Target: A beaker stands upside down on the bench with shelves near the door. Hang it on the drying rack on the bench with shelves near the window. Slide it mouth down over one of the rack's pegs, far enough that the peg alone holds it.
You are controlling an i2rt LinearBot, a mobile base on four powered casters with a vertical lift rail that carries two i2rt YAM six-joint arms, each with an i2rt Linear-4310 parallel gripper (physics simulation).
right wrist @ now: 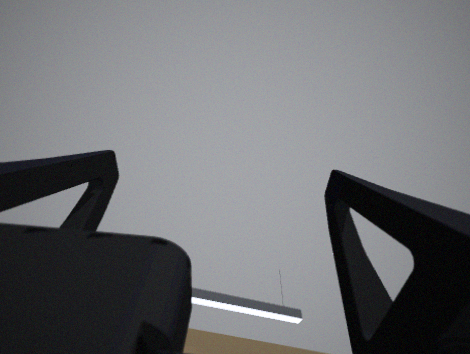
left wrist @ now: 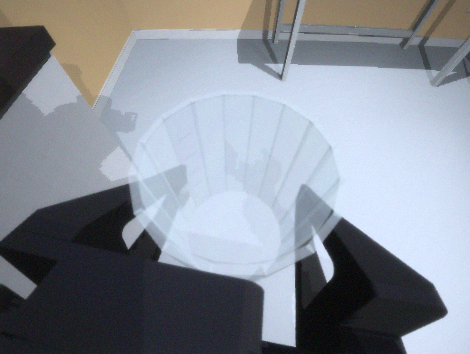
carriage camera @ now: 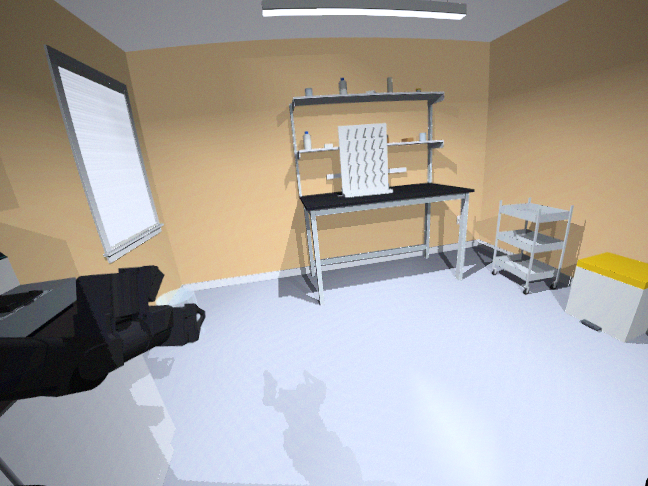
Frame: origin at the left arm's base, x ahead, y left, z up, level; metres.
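Seen in the pictures: left gripper, fingertip midpoint: (left wrist: 241, 182) (carriage camera: 188, 314); right gripper, fingertip midpoint: (right wrist: 222, 172).
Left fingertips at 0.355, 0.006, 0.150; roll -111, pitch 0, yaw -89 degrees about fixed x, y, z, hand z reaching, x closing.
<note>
A point is followed by its place in that frame, as x, y, z.
A clear glass beaker (carriage camera: 175, 297) @[0.329, 0.003, 0.205] (left wrist: 235, 150) @[0.336, 0.007, 0.205] is between the fingers of my left gripper (carriage camera: 179, 299) (left wrist: 241, 182) @[0.355, 0.006, 0.150], which is shut on it above the floor. In the left wrist view its round end faces the camera and its walls run away from it; I cannot tell which end is the mouth. The white drying rack (carriage camera: 344, 167) @[2.427, -0.414, 0.333], a panel with rows of pegs, stands upright on the black-topped bench with shelves (carriage camera: 429, 190) @[2.355, -1.191, 0.067] across the room, well apart from the beaker. The door bench does not show. My right gripper (right wrist: 222, 172) @[0.023, -0.643, 0.440] is open and empty, facing the ceiling.
A grey three-tier cart (carriage camera: 532, 256) @[1.882, -1.937, -0.474] and a white bin with a yellow lid (carriage camera: 607, 266) @[1.440, -2.164, -0.396] stand at the right. A dark-edged counter (left wrist: 25, 55) @[0.602, 0.478, 0.050] is close at the left, beside the left arm. The window (carriage camera: 104, 156) @[1.708, 1.338, 0.630] is on the left wall. Bottles stand on the bench's shelves.
</note>
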